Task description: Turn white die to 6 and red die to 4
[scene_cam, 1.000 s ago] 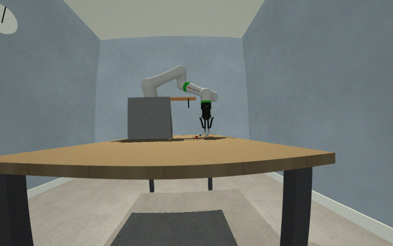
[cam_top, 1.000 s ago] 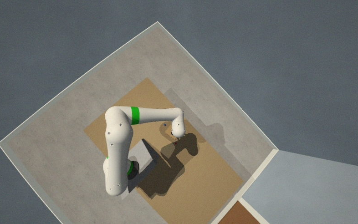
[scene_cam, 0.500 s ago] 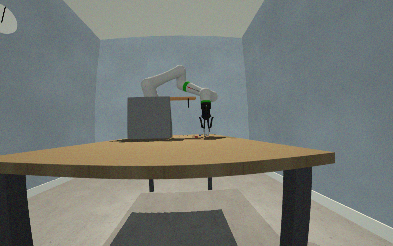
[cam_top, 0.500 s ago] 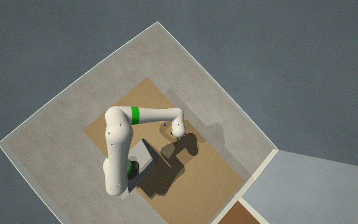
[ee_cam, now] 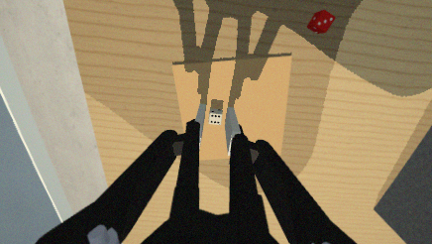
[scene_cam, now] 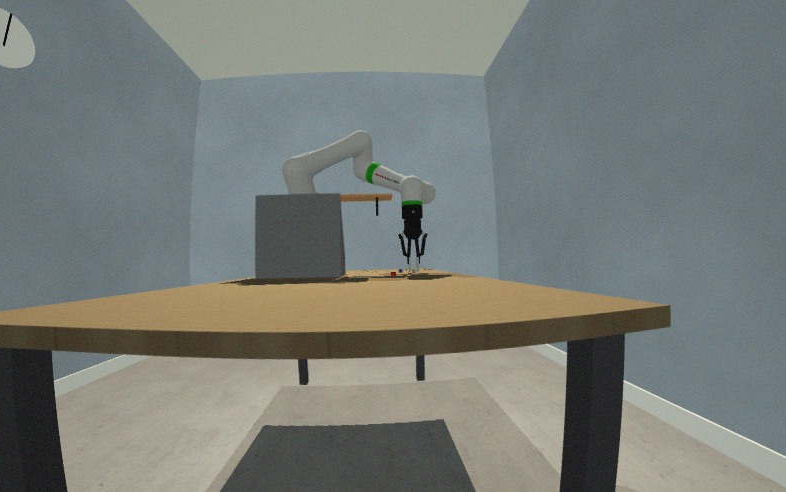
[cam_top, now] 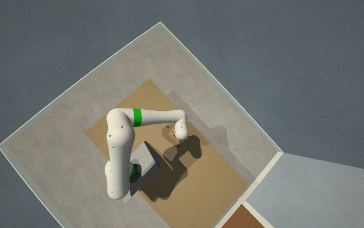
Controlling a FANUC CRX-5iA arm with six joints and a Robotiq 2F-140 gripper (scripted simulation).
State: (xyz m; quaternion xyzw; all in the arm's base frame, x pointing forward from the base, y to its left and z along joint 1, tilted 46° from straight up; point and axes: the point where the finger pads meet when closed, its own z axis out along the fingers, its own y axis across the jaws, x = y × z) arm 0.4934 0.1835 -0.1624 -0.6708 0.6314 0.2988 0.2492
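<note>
The white die lies 30 mm below my hand. From my hand the other things lie so: blue die: 50 mm behind, 120 mm to the left, 30 mm below; red die: 90 mm behind, 120 mm to the right, 30 mm below; tan mat: 20 mm behind, 40 mm below.
</note>
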